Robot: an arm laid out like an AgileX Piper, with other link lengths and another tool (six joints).
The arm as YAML. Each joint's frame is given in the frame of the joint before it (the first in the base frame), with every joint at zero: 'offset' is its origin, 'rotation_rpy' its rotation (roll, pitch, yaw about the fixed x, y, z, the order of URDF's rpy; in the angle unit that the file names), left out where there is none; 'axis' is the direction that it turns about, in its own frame. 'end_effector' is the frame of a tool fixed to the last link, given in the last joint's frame.
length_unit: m
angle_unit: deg
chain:
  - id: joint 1
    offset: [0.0, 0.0, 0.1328]
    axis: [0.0, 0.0, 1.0]
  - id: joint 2
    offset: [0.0, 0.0, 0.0]
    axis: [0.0, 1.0, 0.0]
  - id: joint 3
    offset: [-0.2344, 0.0, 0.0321]
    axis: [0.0, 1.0, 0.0]
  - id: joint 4
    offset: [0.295, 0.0, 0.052]
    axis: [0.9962, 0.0, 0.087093]
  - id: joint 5
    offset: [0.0, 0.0, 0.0]
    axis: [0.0, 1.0, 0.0]
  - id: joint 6
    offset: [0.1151, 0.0, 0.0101]
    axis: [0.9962, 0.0, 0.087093]
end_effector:
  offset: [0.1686, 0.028, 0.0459]
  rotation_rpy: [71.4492, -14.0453, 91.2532]
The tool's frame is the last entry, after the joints.
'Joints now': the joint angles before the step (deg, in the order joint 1, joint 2, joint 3, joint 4, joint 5, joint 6). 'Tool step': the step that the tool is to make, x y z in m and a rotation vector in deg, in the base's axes. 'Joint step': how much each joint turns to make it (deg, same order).
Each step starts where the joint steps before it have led.
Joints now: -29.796 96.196 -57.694 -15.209 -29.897 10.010
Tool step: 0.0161 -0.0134 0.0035 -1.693 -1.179 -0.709
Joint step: -0.051 4.951 -5.190 2.001 -1.322 -2.759
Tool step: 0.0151 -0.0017 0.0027 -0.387 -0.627 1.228
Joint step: -0.002 3.471 -4.371 -2.383 -0.095 1.984
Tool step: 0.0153 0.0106 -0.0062 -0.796 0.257 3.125
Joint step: 0.203 3.312 -3.235 -5.246 -0.870 3.514
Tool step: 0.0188 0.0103 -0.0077 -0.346 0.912 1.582
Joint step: 1.560 3.333 -3.932 -0.795 1.284 0.181
